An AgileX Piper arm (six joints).
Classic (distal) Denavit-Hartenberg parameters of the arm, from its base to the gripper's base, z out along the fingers. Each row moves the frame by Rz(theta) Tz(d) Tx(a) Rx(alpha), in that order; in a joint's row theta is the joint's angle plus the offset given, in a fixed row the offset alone. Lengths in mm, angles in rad.
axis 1: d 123; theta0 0; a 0; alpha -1.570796
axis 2: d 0; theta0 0.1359; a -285; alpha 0
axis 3: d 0; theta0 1.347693; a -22; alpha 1.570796
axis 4: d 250.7; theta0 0; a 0; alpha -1.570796
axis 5: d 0; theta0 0; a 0; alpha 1.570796
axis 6: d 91; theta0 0; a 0; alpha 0
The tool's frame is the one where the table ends.
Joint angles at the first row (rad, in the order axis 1, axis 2, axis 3, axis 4, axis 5, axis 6):
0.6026, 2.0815, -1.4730, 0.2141, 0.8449, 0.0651
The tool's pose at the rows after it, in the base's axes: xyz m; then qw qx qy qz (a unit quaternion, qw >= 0):
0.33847 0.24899 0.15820 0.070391 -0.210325 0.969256 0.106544
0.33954 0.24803 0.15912 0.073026 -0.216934 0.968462 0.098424
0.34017 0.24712 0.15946 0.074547 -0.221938 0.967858 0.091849
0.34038 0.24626 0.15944 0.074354 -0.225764 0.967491 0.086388
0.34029 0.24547 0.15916 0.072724 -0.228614 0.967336 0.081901
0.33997 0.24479 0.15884 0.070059 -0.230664 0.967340 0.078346
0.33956 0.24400 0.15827 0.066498 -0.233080 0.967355 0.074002
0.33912 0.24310 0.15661 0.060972 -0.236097 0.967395 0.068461
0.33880 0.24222 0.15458 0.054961 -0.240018 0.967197 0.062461
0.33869 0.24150 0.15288 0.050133 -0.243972 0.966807 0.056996
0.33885 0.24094 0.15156 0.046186 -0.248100 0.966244 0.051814
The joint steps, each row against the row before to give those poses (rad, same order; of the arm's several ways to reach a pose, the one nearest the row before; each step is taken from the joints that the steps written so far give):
0.0008, 0.0005, -0.0076, -0.0237, 0.0075, 0.0001
0.0000, 0.0000, -0.0050, -0.0217, 0.0056, 0.0000
0.0000, 0.0000, -0.0023, -0.0168, 0.0039, 0.0000
0.0000, 0.0001, -0.0009, -0.0127, 0.0048, 0.0000
0.0000, 0.0004, -0.0002, -0.0093, 0.0060, 0.0000
0.0000, 0.0003, 0.0000, -0.0063, 0.0071, 0.0000
0.0001, 0.0009, 0.0000, -0.0074, 0.0088, 0.0000
0.0001, 0.0035, 0.0000, -0.0085, 0.0107, -0.0006
0.0001, 0.0048, -0.0008, -0.0090, 0.0115, -0.0023
0.0001, 0.0045, -0.0014, -0.0086, 0.0097, -0.0027
0.0000, 0.0044, -0.0028, -0.0087, 0.0094, -0.0032

